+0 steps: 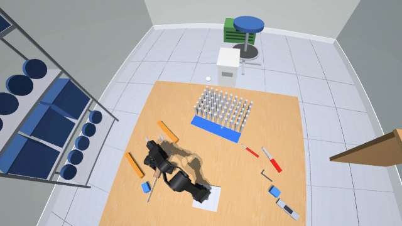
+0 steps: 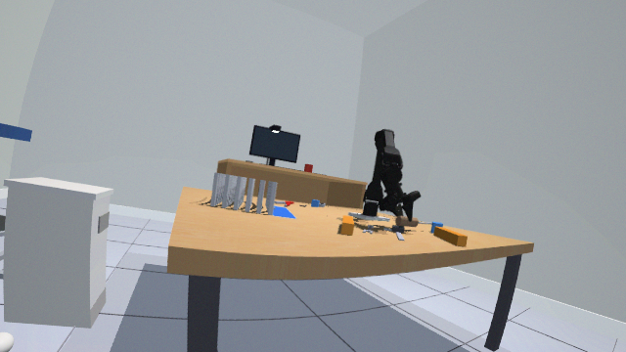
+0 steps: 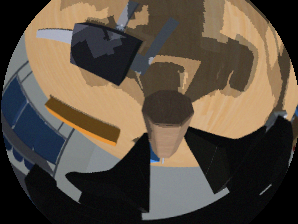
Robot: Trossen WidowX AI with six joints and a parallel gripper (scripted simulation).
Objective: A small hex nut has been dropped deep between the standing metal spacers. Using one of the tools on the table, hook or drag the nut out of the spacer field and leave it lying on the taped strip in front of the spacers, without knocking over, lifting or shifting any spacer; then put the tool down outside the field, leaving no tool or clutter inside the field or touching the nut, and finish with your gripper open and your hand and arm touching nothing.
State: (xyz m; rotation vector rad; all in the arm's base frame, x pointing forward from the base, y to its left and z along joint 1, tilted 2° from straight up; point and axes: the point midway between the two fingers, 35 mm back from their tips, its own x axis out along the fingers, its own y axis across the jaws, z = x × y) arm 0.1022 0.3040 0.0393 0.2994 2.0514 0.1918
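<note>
Now: gripper tip 11 cm past the brown-handled hook tool, 1 cm to the right of it and 1 cm above it. The rest, counted from my gripper tip: red screwdriver (55 cm to the right, 24 cm ahead, 2 cm below); blue taped strip (37 cm ahead, 32 cm to the right, 3 cm below); small wrench (20 cm ahead, 3 cm below, 1 cm to the left).
</note>
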